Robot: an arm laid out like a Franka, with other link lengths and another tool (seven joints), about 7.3 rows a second.
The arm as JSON. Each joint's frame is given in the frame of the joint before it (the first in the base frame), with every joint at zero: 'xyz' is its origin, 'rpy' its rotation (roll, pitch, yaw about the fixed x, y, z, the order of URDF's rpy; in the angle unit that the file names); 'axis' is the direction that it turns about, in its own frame. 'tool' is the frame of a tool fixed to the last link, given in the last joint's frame.
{
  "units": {
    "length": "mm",
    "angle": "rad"
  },
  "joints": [
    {
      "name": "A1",
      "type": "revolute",
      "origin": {
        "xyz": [
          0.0,
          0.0,
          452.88
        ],
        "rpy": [
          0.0,
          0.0,
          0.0
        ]
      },
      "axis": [
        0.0,
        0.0,
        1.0
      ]
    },
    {
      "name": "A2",
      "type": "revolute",
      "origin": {
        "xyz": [
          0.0,
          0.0,
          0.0
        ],
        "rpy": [
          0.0,
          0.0,
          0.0
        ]
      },
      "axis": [
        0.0,
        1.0,
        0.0
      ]
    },
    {
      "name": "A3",
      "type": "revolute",
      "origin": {
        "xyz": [
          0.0,
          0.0,
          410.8
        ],
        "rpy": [
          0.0,
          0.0,
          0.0
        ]
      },
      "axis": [
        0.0,
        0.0,
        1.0
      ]
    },
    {
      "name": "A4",
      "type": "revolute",
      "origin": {
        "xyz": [
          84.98,
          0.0,
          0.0
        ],
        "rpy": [
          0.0,
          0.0,
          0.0
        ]
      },
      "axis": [
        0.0,
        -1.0,
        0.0
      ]
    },
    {
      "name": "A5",
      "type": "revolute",
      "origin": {
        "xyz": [
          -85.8,
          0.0,
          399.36
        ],
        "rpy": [
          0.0,
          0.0,
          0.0
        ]
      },
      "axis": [
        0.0,
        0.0,
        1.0
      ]
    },
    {
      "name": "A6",
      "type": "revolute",
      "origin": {
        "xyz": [
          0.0,
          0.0,
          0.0
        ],
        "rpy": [
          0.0,
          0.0,
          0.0
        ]
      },
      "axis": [
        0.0,
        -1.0,
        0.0
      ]
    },
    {
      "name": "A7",
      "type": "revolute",
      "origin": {
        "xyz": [
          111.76,
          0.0,
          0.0
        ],
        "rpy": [
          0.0,
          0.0,
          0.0
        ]
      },
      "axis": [
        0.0,
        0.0,
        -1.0
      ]
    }
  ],
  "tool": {
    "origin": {
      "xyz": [
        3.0,
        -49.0,
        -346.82
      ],
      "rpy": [
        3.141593,
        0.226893,
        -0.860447
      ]
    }
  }
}
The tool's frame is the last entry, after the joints.
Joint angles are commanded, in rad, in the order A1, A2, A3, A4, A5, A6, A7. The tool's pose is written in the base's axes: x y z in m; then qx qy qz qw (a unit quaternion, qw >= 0). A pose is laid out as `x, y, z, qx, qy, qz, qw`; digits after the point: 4 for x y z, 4 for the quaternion.
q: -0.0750 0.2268 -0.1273 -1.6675 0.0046 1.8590 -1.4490
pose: 0.7147, -0.1463, 0.4375, 0.9725, 0.1908, -0.1310, 0.0265
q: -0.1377 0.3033 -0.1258 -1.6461 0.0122 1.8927 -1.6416
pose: 0.7246, -0.1830, 0.3978, 0.9566, 0.2547, -0.1392, 0.0268
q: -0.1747 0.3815 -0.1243 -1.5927 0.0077 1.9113 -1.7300
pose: 0.7410, -0.2118, 0.3701, 0.9481, 0.2817, -0.1441, 0.0319
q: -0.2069 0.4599 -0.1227 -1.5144 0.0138 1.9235 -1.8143
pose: 0.7648, -0.2372, 0.3527, 0.9406, 0.3076, -0.1389, 0.0376
